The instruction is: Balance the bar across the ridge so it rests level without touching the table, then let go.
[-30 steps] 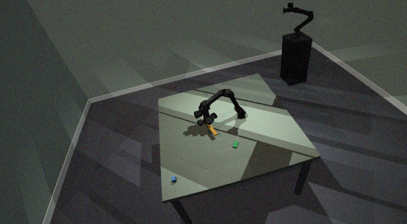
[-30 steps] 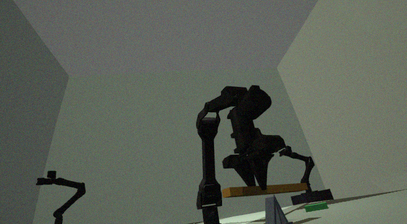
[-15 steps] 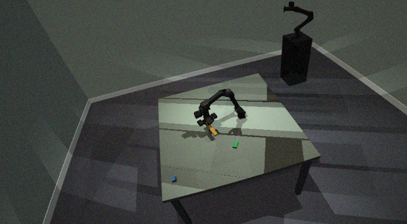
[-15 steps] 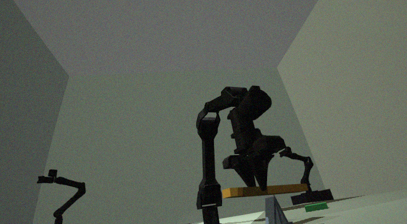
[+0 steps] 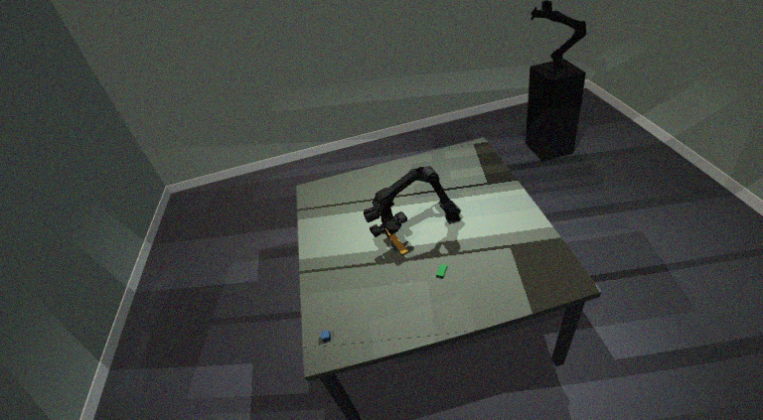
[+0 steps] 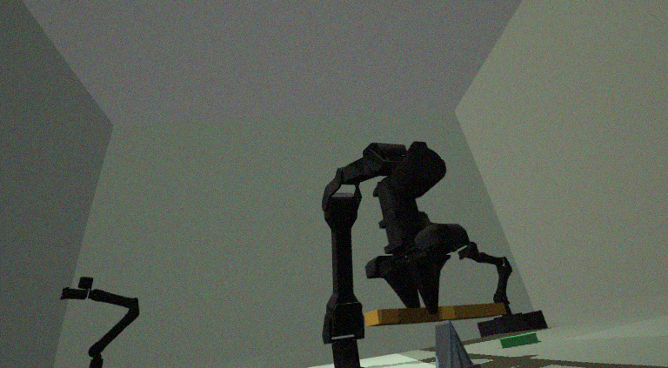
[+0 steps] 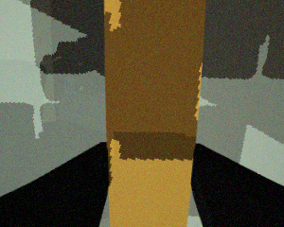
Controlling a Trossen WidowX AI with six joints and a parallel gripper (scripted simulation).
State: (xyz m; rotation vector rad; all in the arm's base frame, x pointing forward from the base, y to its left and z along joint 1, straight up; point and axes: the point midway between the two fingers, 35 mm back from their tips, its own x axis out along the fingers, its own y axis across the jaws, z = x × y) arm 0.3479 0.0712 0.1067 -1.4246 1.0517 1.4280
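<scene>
Right now the bar is 1 cm behind my gripper tip and 3 cm to the left of it.
</scene>
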